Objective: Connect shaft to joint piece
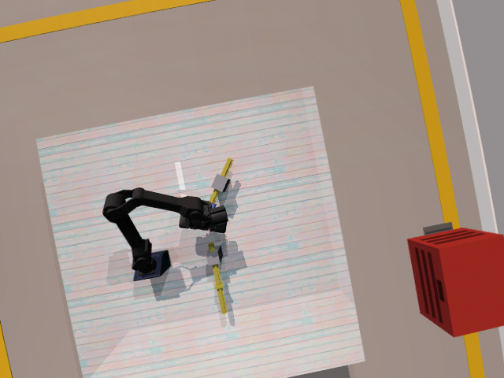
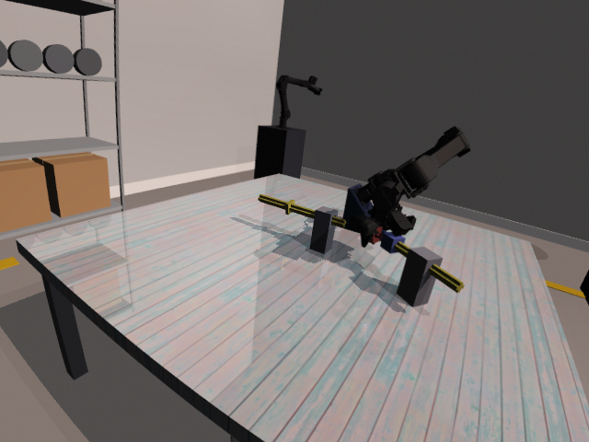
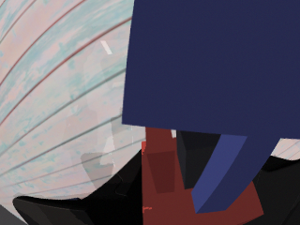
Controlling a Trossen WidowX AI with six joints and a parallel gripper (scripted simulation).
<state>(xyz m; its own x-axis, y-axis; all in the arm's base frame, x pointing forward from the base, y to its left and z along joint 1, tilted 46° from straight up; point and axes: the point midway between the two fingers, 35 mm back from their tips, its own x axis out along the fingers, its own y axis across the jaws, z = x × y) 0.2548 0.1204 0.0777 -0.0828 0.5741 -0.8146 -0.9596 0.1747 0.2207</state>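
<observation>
Right now the red joint piece is 10 mm to the left of my gripper tip and 40 mm above it.
</observation>
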